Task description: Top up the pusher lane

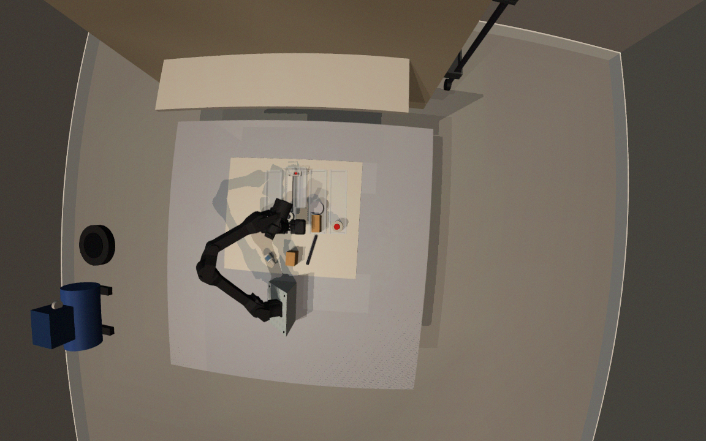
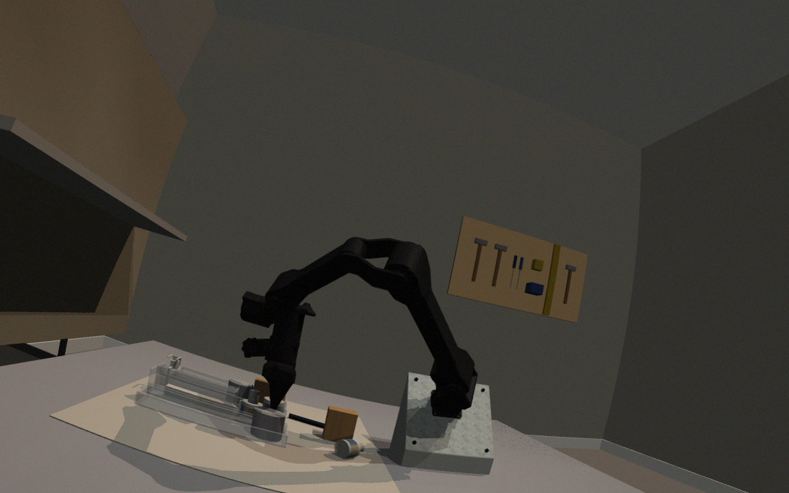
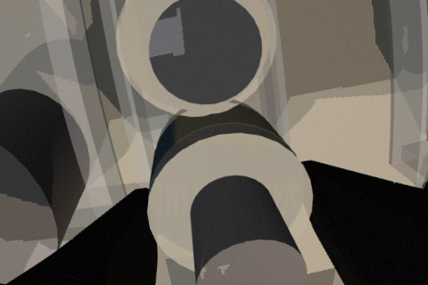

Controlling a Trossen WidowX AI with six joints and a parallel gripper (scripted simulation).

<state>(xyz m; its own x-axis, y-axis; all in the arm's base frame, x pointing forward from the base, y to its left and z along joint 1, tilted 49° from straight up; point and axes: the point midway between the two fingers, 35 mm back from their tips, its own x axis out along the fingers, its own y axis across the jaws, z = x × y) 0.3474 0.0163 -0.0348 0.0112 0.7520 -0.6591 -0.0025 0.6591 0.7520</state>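
Right now the black rod is 11 cm behind my gripper tip, 10 cm to the right of it and 4 cm below it. From my gripper tip the other things lie so: grey pusher plate (15 cm ahead, 3 cm to the right).
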